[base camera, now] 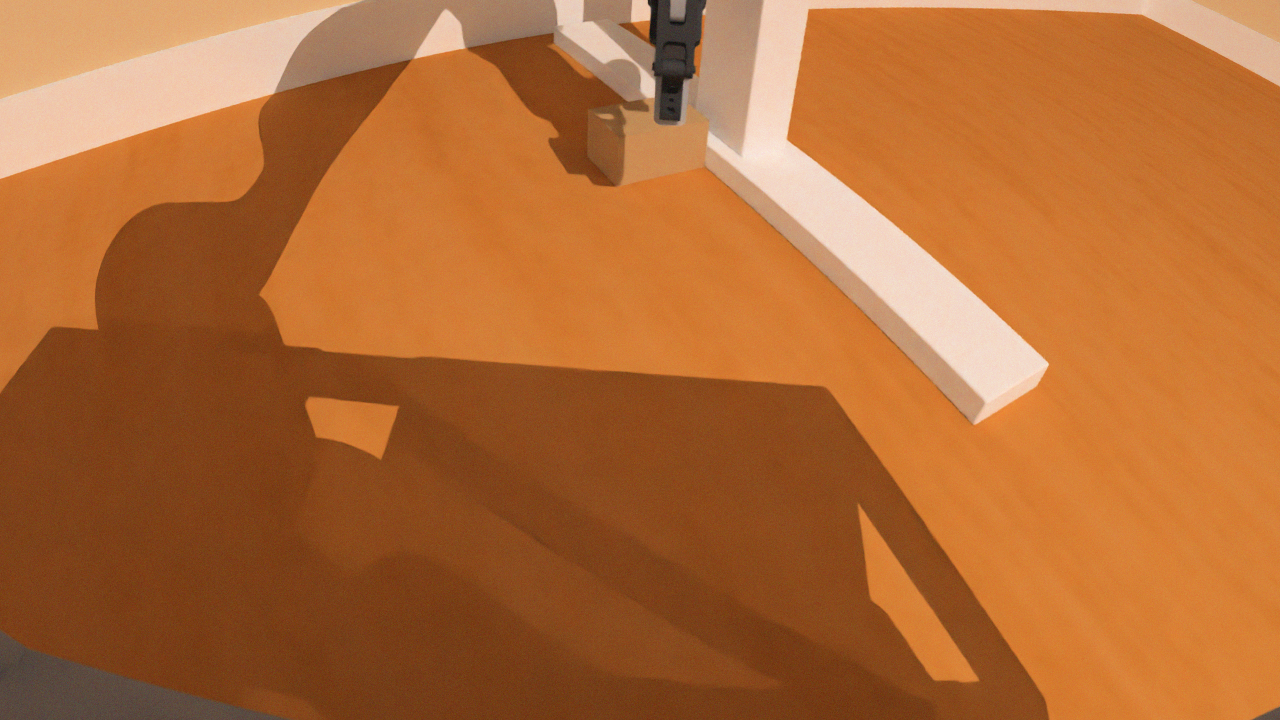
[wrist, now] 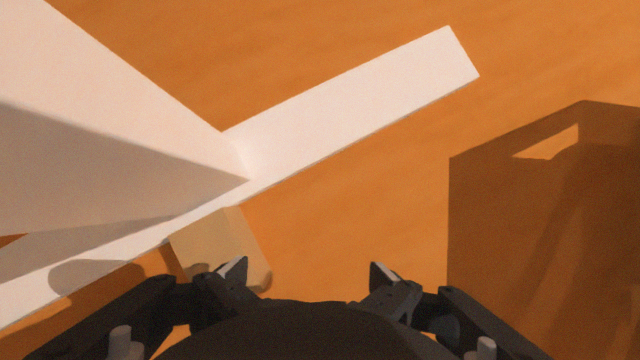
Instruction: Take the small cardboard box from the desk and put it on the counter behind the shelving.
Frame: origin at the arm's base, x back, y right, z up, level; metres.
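Seen in the pictures: gripper, fingertip midpoint: [base camera: 670, 96] [wrist: 309, 273].
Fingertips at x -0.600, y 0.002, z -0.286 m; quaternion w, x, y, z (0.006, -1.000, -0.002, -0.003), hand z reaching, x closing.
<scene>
Offsets run from my fingertips to a thing's top centre. "*": to the spot under its first point.
The small cardboard box {dz -0.060, dx -0.090, dy -0.016 m} [base camera: 648, 147] [wrist: 210, 240] rests on the orange-brown floor, up against the white foot bar of a stand. My gripper [base camera: 670, 119] [wrist: 309, 273] is open, with nothing between its fingers. In the base camera view it hangs in front of the box and overlaps its top; its height over it is hard to tell. In the wrist view the left finger overlaps the box's near end, and the right finger is over floor to the right of it. The desk top, counter and shelving do not show clearly.
The white foot bar [base camera: 886, 268] [wrist: 350, 105] runs along the floor, with a thick white upright post {* dz -0.006, dx -0.080, dy +0.060 m} [base camera: 742, 71] [wrist: 100, 125] rising from it beside the box. A pale baseboard [base camera: 179, 98] runs along the wall. Dark robot shadows lie across the floor.
</scene>
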